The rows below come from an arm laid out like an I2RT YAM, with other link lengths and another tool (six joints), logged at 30 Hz.
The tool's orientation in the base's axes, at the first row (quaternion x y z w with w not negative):
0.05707 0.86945 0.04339 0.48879
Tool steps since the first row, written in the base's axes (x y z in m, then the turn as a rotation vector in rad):
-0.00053 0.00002 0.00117 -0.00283 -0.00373 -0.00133
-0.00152 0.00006 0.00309 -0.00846 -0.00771 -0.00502
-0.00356 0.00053 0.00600 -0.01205 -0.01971 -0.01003
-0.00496 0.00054 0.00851 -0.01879 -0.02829 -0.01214
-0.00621 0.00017 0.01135 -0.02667 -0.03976 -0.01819
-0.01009 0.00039 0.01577 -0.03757 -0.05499 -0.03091
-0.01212 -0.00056 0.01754 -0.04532 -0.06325 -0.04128
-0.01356 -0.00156 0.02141 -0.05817 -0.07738 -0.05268
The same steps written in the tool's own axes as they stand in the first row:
-0.00071 0.00014 -0.00106 0.00205 -0.00403 -0.00180
-0.00182 0.00038 -0.00290 0.00751 -0.00877 -0.00478
-0.00316 0.00111 -0.00614 0.01190 -0.02151 -0.00549
-0.00456 0.00137 -0.00864 0.01594 -0.03066 -0.01033
-0.00636 0.00130 -0.01119 0.02349 -0.04325 -0.01415
-0.00807 0.00188 -0.01679 0.03770 -0.06062 -0.01718
-0.00865 0.00106 -0.01947 0.04929 -0.07059 -0.01859
-0.01132 0.00050 -0.02272 0.06355 -0.08680 -0.02394

